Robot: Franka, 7 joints.
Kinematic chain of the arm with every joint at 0, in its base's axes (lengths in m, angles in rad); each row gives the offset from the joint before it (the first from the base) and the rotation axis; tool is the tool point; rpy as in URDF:
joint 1: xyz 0 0 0.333 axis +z
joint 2: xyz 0 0 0 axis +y
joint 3: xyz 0 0 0.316 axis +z
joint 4: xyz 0.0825 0 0 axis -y
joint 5: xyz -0.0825 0 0.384 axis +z
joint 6: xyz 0 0 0 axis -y
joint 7: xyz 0.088 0 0 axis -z
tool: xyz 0 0 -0.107 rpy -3.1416 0 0
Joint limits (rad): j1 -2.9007..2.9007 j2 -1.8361..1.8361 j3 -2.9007..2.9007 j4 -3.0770..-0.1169 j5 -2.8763..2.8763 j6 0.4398..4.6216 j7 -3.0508..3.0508
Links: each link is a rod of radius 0.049 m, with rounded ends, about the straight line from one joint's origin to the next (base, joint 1, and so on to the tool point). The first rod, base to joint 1, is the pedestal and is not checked.
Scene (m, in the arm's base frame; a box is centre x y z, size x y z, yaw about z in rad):
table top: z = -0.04
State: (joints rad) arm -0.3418 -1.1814 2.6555 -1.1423 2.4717 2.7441 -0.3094
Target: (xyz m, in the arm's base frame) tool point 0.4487 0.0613 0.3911
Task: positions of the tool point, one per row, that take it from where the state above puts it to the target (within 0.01 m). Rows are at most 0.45 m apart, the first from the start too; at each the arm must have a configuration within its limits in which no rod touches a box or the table.
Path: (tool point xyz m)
1: -0.2147 0.6625 0.1358
2: 0.1639 0.6126 0.2062
3: 0.4135 0.3713 0.3052
4: 0.4487 0.0613 0.3911

